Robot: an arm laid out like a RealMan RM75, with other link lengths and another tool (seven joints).
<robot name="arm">
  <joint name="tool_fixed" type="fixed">
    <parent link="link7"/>
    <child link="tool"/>
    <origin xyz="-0.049 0.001 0.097" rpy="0 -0.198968 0.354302"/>
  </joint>
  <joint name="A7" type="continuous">
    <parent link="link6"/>
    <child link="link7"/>
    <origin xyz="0 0 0.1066"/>
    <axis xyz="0 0 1"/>
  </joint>
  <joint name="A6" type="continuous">
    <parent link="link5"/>
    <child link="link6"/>
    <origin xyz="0 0 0"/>
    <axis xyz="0 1 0"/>
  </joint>
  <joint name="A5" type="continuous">
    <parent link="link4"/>
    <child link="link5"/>
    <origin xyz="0 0 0.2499"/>
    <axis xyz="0 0 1"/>
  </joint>
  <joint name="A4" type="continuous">
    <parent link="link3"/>
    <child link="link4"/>
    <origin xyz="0 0 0"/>
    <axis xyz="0 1 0"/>
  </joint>
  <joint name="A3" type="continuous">
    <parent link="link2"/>
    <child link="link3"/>
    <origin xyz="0 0 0.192"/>
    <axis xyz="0 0 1"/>
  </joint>
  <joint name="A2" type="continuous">
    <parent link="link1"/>
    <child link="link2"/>
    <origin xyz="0 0 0"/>
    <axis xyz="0 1 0"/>
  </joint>
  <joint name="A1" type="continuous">
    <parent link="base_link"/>
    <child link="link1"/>
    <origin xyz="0 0 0.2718"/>
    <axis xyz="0 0 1"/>
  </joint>
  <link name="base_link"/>
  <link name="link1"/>
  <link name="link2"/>
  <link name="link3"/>
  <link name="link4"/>
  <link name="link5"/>
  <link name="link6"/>
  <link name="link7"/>
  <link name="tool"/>
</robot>
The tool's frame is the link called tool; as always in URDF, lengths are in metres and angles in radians. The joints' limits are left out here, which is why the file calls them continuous.
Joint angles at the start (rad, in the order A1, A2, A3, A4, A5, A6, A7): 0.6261 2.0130 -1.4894 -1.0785 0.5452 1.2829 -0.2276
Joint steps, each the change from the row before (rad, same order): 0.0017 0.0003 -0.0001 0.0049 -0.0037 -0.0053 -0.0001; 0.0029 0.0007 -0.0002 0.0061 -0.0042 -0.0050 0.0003; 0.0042 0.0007 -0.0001 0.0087 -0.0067 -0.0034 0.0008; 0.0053 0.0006 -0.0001 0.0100 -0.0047 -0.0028 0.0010; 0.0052 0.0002 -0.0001 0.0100 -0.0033 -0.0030 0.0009; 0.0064 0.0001 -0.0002 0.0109 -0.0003 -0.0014 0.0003; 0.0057 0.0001 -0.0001 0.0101 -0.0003 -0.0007 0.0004; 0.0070 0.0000 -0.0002 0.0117 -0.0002 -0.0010 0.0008; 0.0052 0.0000 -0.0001 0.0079 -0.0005 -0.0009 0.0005; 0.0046 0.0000 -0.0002 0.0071 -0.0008 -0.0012 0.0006; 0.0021 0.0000 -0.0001 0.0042 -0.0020 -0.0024 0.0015; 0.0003 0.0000 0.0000 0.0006 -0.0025 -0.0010 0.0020; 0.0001 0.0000 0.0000 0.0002 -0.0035 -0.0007 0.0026; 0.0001 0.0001 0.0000 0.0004 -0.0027 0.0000 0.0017; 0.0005 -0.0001 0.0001 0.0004 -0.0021 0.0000 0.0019
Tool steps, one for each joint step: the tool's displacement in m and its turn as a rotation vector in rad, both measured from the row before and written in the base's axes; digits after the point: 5 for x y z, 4 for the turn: 0.00097 0.00075 -0.00010 0.0026 -0.0033 0.0009; 0.00087 0.00071 -0.00040 0.0018 -0.0037 0.0006; 0.00172 0.00045 -0.00055 0.0001 -0.0068 -0.0013; 0.00146 0.00033 -0.00088 -0.0010 -0.0053 -0.0022; 0.00136 0.00035 -0.00082 -0.0008 -0.0042 -0.0023; 0.00083 0.00005 -0.00129 -0.0032 -0.0021 -0.0027; 0.00093 -0.00010 -0.00120 -0.0033 -0.0020 -0.0032; 0.00090 -0.00001 -0.00134 -0.0034 -0.0023 -0.0035; 0.00043 0.00013 -0.00084 -0.0021 -0.0019 -0.0017; 0.00044 0.00018 -0.00071 -0.0015 -0.0020 -0.0014; 0.00066 0.00037 -0.00015 0.0012 -0.0021 -0.0011; 0.00043 0.00029 0.00028 0.0019 -0.0019 -0.0008; 0.00057 0.00029 0.00043 0.0023 -0.0027 -0.0011; 0.00053 0.00007 0.00022 0.0010 -0.0022 -0.0011; 0.00031 0.00018 0.00028 0.0013 -0.0017 -0.0011
